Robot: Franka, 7 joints.
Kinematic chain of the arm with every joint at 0, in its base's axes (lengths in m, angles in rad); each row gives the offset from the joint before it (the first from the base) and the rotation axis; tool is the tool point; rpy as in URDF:
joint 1: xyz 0 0 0.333 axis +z
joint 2: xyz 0 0 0 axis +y
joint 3: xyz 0 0 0.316 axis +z
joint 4: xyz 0.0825 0 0 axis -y
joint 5: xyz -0.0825 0 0.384 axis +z
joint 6: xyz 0 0 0 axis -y
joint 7: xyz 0.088 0 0 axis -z
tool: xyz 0 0 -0.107 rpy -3.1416 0 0
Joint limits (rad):
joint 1: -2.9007..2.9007
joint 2: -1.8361..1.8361
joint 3: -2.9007..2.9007
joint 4: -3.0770..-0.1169
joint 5: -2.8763..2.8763
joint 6: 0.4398..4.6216
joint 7: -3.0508..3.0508
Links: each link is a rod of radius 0.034 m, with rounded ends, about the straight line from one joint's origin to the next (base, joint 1, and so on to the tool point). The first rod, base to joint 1, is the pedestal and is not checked.
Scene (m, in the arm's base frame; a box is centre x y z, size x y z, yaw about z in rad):
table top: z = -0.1
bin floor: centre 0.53 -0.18 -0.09 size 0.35 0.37 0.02 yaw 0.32
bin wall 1: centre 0.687 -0.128 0 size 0.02 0.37 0.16 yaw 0.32
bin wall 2: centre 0.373 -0.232 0 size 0.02 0.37 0.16 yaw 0.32
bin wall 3: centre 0.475 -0.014 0 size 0.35 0.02 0.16 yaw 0.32
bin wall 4: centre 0.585 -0.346 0 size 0.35 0.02 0.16 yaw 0.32
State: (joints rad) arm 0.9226 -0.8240 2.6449 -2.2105 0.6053 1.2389 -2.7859
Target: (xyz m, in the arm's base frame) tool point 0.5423 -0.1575 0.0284
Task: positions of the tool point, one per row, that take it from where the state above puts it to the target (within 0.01 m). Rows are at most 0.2 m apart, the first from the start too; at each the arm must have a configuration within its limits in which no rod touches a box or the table.
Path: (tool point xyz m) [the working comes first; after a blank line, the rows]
Joints at the target: 2.9007 -1.0664 2.9007 -1.5457 1.0337 1.3589 -2.7859
Straight joint move there: touches bin wall 2, bin wall 4.

1: -0.2371 -0.2754 0.0722
2: -0.1423 -0.3730 0.0830
3: -0.0107 -0.4347 0.0980
4: 0.1432 -0.4473 0.1173
5: 0.3003 -0.4039 0.1408
6: 0.4401 -0.3045 0.1683
7: 0.5423 -0.1575 0.1998
8: 0.5487 -0.1589 0.1151
9: 0.5423 -0.1575 0.0284

